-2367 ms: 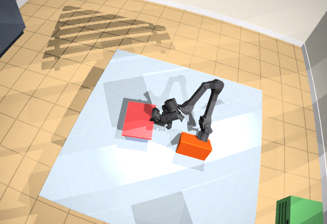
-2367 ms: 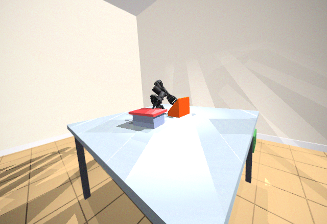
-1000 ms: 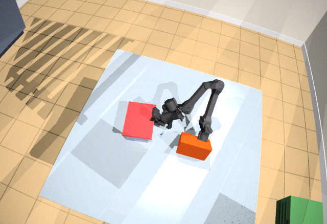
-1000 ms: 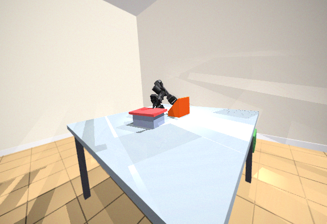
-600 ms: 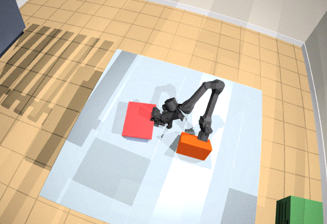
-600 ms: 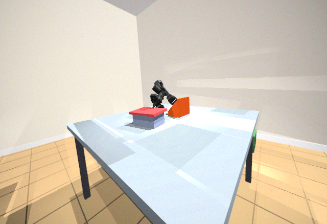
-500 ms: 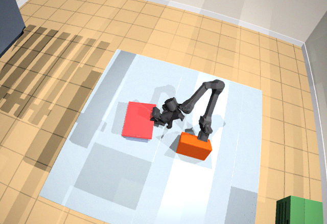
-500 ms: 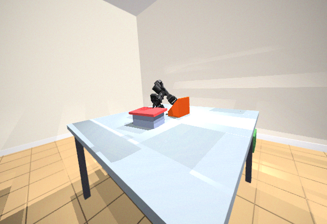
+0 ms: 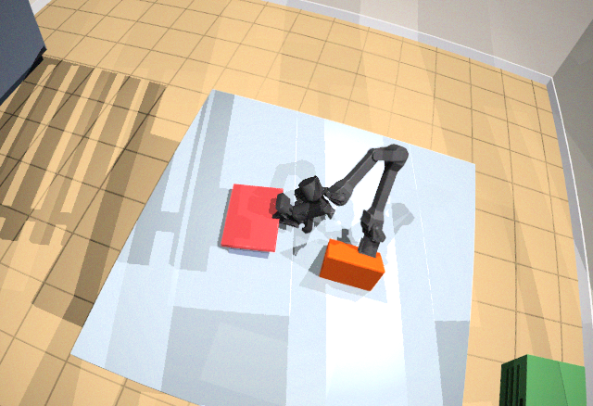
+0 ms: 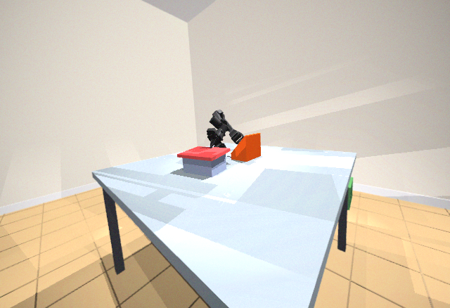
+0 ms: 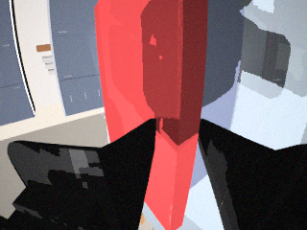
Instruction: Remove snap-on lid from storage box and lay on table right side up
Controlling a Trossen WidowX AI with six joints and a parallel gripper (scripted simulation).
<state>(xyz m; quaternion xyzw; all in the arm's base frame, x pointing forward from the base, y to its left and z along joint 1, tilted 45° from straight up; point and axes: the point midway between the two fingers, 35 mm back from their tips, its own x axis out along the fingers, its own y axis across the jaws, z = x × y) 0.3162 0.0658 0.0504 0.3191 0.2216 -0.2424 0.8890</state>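
Right now my gripper tip is 7 cm short of the red lid and 2 cm to the right of it. From my gripper tip the other things lie so: grey-blue storage box (7 cm ahead, 6 cm below, 2 cm to the left).
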